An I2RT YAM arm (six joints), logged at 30 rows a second.
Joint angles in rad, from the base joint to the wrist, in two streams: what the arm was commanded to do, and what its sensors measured. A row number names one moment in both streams.
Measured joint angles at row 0:
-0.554, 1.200, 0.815, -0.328, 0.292, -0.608
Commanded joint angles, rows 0 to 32:
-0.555, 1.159, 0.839, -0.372, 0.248, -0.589
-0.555, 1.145, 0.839, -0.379, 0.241, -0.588
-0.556, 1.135, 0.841, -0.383, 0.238, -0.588
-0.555, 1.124, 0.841, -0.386, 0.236, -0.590
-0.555, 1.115, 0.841, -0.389, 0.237, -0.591
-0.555, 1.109, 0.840, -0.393, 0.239, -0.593
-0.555, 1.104, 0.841, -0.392, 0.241, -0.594
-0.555, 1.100, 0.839, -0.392, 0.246, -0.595
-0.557, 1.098, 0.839, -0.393, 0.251, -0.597
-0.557, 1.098, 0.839, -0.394, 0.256, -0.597
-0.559, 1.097, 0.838, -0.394, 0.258, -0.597
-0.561, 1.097, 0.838, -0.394, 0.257, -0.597
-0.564, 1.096, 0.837, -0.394, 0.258, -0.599
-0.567, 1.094, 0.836, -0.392, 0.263, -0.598
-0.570, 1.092, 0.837, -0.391, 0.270, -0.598
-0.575, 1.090, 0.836, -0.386, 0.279, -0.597
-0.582, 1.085, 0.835, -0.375, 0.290, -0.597
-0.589, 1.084, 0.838, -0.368, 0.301, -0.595
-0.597, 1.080, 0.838, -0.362, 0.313, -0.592
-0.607, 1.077, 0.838, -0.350, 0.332, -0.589
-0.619, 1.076, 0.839, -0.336, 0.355, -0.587
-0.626, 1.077, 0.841, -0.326, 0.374, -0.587
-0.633, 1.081, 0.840, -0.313, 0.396, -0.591
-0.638, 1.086, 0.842, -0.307, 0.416, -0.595
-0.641, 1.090, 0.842, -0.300, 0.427, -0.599
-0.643, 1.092, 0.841, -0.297, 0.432, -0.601
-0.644, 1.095, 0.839, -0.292, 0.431, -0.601
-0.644, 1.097, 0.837, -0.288, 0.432, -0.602
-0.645, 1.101, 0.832, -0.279, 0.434, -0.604
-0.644, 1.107, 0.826, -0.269, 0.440, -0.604
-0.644, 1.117, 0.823, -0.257, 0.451, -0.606
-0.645, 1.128, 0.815, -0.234, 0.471, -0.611
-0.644, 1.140, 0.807, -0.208, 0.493, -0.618
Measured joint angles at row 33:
-0.642, 1.113, 0.817, -0.286, 0.434, -0.609
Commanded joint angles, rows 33 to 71:
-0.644, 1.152, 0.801, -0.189, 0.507, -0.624
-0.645, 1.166, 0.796, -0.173, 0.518, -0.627
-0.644, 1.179, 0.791, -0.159, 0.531, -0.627
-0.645, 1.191, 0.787, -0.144, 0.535, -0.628
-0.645, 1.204, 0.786, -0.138, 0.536, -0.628
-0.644, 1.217, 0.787, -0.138, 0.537, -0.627
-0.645, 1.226, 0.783, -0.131, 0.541, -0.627
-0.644, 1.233, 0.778, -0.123, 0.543, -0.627
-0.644, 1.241, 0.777, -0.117, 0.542, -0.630
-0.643, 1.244, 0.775, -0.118, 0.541, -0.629
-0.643, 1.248, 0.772, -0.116, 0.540, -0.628
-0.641, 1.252, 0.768, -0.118, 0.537, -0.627
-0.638, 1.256, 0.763, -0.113, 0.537, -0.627
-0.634, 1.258, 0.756, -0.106, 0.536, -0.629
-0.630, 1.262, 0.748, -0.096, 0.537, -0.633
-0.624, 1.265, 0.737, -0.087, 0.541, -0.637
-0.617, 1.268, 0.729, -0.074, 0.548, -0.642
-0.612, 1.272, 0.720, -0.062, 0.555, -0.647
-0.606, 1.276, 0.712, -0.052, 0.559, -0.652
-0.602, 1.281, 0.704, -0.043, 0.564, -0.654
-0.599, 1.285, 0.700, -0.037, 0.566, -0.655
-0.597, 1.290, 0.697, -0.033, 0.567, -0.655
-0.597, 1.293, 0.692, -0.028, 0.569, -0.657
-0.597, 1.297, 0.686, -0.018, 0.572, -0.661
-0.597, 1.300, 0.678, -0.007, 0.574, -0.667
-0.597, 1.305, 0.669, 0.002, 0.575, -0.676
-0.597, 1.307, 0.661, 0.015, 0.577, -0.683
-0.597, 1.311, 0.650, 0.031, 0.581, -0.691
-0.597, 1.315, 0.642, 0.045, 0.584, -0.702
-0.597, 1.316, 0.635, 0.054, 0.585, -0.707
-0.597, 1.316, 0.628, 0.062, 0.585, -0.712
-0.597, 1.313, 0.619, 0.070, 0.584, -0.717
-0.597, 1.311, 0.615, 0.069, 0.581, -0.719
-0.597, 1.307, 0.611, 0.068, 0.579, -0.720
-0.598, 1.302, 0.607, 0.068, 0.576, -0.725
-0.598, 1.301, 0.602, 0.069, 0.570, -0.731
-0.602, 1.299, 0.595, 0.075, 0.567, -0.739
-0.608, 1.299, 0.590, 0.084, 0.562, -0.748
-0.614, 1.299, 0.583, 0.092, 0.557, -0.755
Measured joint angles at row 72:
-0.601, 1.282, 0.636, 0.159, 0.597, -0.735
